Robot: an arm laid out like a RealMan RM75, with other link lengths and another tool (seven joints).
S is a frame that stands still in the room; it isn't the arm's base.
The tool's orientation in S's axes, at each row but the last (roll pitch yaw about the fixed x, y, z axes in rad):
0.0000, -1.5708, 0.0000
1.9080, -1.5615, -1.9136
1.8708, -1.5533, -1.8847
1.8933, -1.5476, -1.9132
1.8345, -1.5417, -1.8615
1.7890, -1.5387, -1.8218
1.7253, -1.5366, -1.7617
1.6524, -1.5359, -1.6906
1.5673, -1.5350, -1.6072
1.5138, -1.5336, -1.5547
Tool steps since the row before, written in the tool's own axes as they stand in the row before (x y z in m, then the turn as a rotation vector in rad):
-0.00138, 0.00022, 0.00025, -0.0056, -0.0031, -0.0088
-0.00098, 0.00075, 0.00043, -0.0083, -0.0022, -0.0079
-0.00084, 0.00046, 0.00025, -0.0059, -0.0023, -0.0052
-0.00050, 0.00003, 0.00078, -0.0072, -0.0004, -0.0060
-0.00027, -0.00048, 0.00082, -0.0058, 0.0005, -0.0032
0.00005, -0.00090, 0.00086, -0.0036, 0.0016, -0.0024
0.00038, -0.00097, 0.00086, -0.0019, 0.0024, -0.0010
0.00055, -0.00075, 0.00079, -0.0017, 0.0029, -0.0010
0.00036, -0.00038, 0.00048, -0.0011, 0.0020, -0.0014
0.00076, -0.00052, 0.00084, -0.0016, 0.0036, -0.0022
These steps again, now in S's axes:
-0.00025, 0.00022, -0.00138, 0.0088, -0.0031, -0.0056
-0.00042, 0.00076, -0.00097, 0.0079, -0.0022, -0.0083
-0.00024, 0.00048, -0.00083, 0.0052, -0.0023, -0.0059
-0.00078, 0.00006, -0.00050, 0.0060, -0.0004, -0.0072
-0.00083, -0.00045, -0.00029, 0.0033, 0.0006, -0.0058
-0.00089, -0.00087, 0.00002, 0.0025, 0.0016, -0.0035
-0.00090, -0.00095, 0.00034, 0.0011, 0.0024, -0.0018
-0.00082, -0.00074, 0.00052, 0.0011, 0.0029, -0.0016
-0.00050, -0.00037, 0.00035, 0.0015, 0.0020, -0.0010
-0.00086, -0.00051, 0.00074, 0.0023, 0.0036, -0.0015

